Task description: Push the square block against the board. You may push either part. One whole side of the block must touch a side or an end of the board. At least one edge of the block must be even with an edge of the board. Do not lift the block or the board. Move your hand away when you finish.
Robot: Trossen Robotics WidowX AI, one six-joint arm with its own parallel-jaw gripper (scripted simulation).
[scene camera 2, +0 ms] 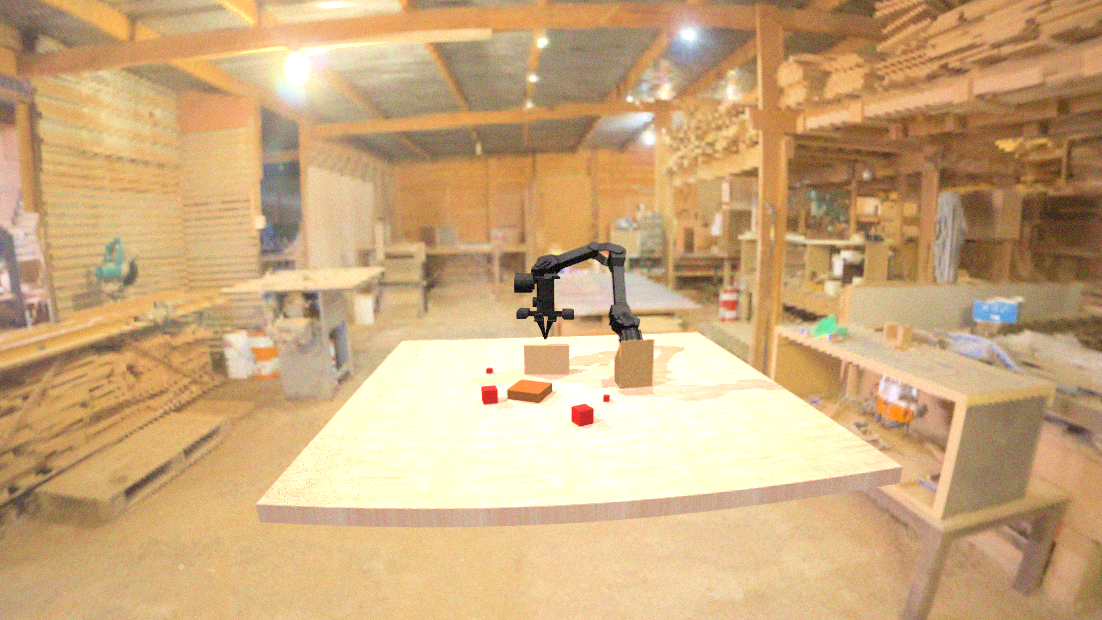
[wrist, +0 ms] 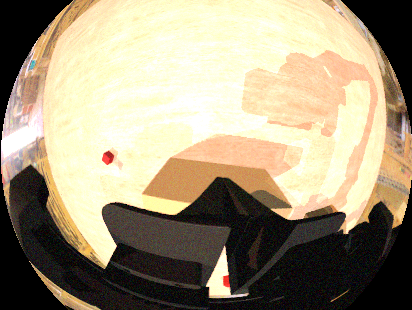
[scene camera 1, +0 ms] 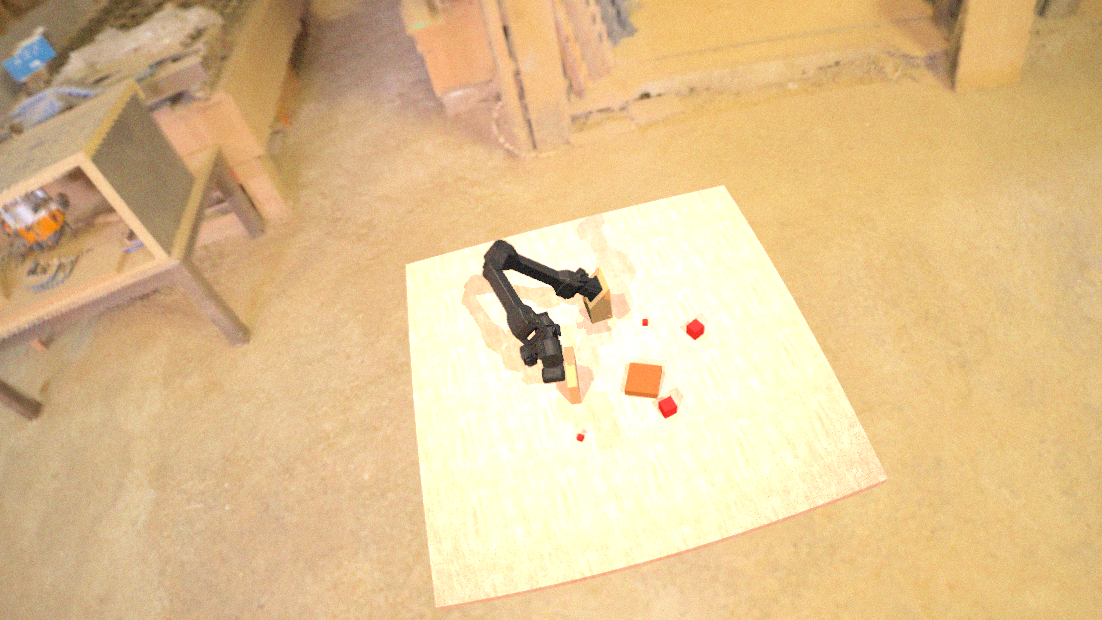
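Shut and holding nothing, the gripper shows in the wrist view and also in scene camera 1. A board and a square block are part of the scene as well.
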